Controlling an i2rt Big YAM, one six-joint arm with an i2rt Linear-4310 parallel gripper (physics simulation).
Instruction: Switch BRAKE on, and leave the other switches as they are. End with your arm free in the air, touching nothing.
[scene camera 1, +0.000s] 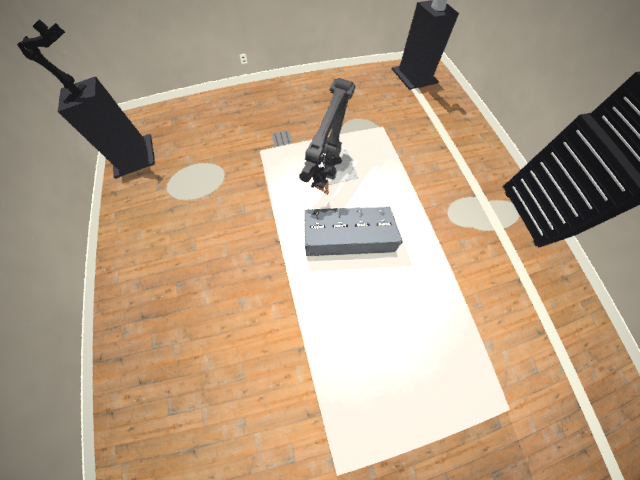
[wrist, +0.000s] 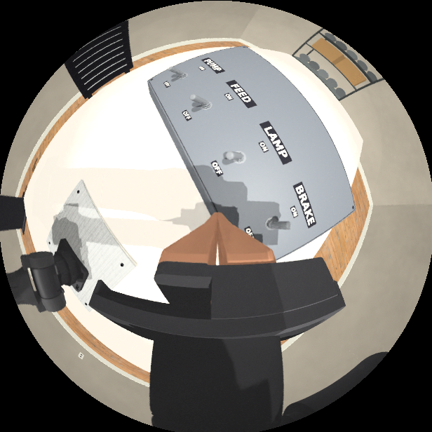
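Pixels of known places: gripper, fingertip midpoint: (scene camera 1: 327, 194); arm's base at its link origin: (scene camera 1: 331, 160).
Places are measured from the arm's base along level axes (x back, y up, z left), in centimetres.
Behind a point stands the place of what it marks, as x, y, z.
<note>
The grey switch box (scene camera 1: 353, 237) @(-58.9, 12.9, -13.9) (wrist: 315, 145) stands on the white table. In the wrist view, the BRAKE lever (wrist: 280, 224) leans toward its ON label (wrist: 294, 211). The LAMP lever (wrist: 233, 156), the FEED lever (wrist: 200, 102) and the PUMP lever (wrist: 177, 74) lean toward their OFF side. My gripper (scene camera 1: 326, 191) @(-32.0, 16.0, -17.0) (wrist: 217, 218) is shut with nothing between its copper-coloured fingertips. It hangs in the air behind the box's lever-side edge, near the BRAKE end, apart from the levers. The fingers partly hide the BRAKE OFF label (wrist: 249, 231).
The white table (scene camera 1: 382, 330) @(-106.2, -1.3, -17.4) extends beyond the box. A light base plate (scene camera 1: 347, 174) @(-13.7, -0.4, 5.2) (wrist: 102, 260) lies under my arm's base. A dark pedestal with another arm (scene camera 1: 105, 124) stands at the left, another pedestal (scene camera 1: 426, 43) at the back right, and a black slatted unit (scene camera 1: 578, 170) at the right.
</note>
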